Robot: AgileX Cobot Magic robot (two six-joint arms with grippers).
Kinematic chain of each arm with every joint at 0, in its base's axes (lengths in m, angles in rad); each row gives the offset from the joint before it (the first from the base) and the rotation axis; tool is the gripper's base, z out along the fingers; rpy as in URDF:
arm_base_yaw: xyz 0 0 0.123 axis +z
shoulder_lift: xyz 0 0 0 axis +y
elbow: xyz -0.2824 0 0.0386 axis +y
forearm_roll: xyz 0.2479 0 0.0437 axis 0.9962 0 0.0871
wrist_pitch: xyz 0 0 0 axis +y
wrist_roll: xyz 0.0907 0 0.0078 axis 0.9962 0 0.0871
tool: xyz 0 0 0 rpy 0 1.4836 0
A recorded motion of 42 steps. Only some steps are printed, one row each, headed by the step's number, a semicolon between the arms.
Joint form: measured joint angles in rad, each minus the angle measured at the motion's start. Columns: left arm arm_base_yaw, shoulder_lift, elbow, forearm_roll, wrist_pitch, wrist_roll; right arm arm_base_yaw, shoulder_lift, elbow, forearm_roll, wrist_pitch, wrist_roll.
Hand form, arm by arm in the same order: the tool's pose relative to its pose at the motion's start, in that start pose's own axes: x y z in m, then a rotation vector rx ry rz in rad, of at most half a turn. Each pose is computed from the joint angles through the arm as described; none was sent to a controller.
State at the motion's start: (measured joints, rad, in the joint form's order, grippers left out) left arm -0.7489 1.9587 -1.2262 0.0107 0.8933 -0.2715; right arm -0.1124 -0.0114 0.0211 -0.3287 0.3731 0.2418
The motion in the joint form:
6: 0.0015 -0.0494 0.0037 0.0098 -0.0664 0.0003; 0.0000 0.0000 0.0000 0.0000 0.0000 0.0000
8: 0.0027 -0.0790 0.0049 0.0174 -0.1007 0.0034; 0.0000 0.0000 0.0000 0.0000 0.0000 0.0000
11: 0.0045 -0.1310 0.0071 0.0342 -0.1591 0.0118; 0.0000 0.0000 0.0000 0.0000 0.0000 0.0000
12: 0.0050 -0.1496 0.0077 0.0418 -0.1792 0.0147; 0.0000 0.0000 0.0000 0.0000 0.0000 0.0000
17: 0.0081 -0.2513 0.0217 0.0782 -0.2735 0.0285; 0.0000 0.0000 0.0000 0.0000 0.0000 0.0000
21: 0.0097 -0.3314 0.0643 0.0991 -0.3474 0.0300; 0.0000 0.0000 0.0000 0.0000 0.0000 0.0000
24: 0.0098 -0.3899 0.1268 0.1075 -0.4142 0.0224; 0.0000 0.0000 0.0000 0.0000 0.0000 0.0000
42: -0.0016 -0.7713 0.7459 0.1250 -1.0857 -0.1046; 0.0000 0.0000 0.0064 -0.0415 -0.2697 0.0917
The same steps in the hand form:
6: -0.0044 0.0002 -0.0174 0.0223 -0.1101 0.0047; 0.0000 0.0000 0.0000 0.0000 0.0000 0.0000
8: -0.0064 0.0006 -0.0283 0.0328 -0.1722 0.0112; 0.0000 0.0000 0.0000 0.0000 0.0000 0.0000
11: -0.0090 0.0017 -0.0481 0.0472 -0.2803 0.0283; 0.0000 0.0000 0.0000 0.0000 0.0000 0.0000
12: -0.0096 0.0022 -0.0553 0.0507 -0.3187 0.0355; 0.0000 0.0000 0.0000 0.0000 0.0000 0.0000
17: -0.0072 0.0060 -0.0924 0.0654 -0.5023 0.0692; 0.0000 0.0000 0.0000 0.0000 0.0000 0.0000
21: 0.0024 0.0097 -0.1127 0.0770 -0.6140 0.0841; 0.0000 0.0000 0.0000 0.0000 0.0000 0.0000
24: 0.0141 0.0126 -0.1184 0.0911 -0.6753 0.0854; 0.0000 0.0000 0.0000 0.0000 0.0000 0.0000
42: 0.1226 0.0304 -0.0921 0.3091 -1.0659 0.0308; -0.0216 0.0057 -0.0024 -0.0674 -0.2550 0.0502

